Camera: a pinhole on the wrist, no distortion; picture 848 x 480 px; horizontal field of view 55.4 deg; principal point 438.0 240.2 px. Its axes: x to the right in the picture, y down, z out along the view. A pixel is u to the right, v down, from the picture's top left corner.
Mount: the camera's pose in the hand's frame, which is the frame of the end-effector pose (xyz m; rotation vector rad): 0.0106 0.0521 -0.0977 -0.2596 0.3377 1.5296
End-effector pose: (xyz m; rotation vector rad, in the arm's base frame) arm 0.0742 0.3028 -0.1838 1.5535 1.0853 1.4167
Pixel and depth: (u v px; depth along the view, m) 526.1 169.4 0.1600
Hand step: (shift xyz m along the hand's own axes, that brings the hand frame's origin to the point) 0.0332 0.1274 0.0435
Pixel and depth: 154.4 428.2 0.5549
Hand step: -0.0913 0.0814 0.4950
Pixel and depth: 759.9 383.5 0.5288
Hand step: -0.0532 0.4470 0.3180
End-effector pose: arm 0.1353 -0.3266 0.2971 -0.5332 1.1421 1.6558
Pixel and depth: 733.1 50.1 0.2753
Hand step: 0.0908 0.2459 0.1170
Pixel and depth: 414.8 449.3 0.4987
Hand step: -0.0923 0.2280 0.3756
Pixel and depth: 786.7 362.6 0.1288
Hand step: -0.0016 0.1522 0.0018
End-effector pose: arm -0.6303 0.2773 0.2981 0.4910 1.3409 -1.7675
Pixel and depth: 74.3 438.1 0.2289
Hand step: -0.0344 0.0432 0.1554
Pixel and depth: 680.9 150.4 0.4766
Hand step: 0.0900 0.3608 0.2882
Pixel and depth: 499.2 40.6 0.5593
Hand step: 0.1784 0.2954 0.3987
